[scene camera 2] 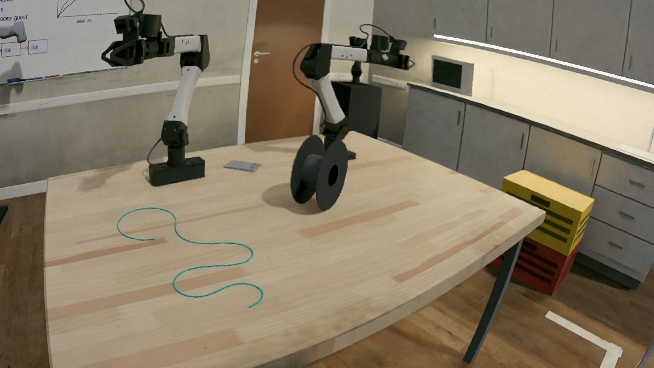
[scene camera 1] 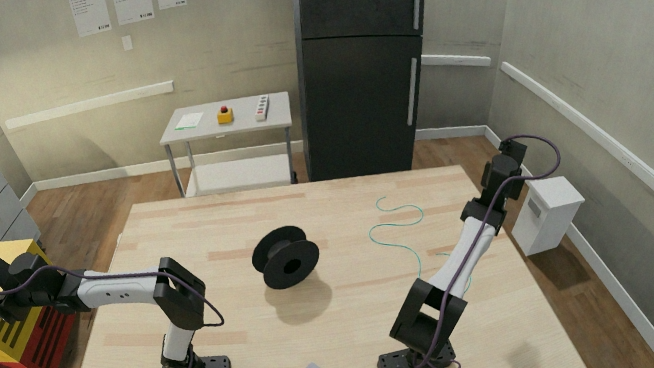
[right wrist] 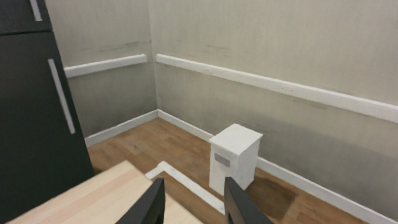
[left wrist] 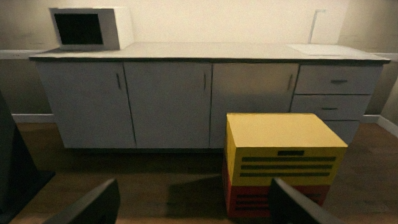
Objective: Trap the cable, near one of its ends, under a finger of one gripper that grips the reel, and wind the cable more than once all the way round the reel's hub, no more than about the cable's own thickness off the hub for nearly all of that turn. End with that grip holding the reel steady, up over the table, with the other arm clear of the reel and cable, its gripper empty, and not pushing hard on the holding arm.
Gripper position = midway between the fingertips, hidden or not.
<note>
I see my left gripper [left wrist: 194, 188], my right gripper [scene camera 2: 105, 56] and a black reel [scene camera 2: 324, 173].
The black reel also shows in scene camera 1 [scene camera 1: 284, 268]. My right gripper shows as well in the right wrist view [right wrist: 194, 187]. The right wrist view does not show the black reel: it is out of frame. The left wrist view misses the black reel: it is out of frame.
</note>
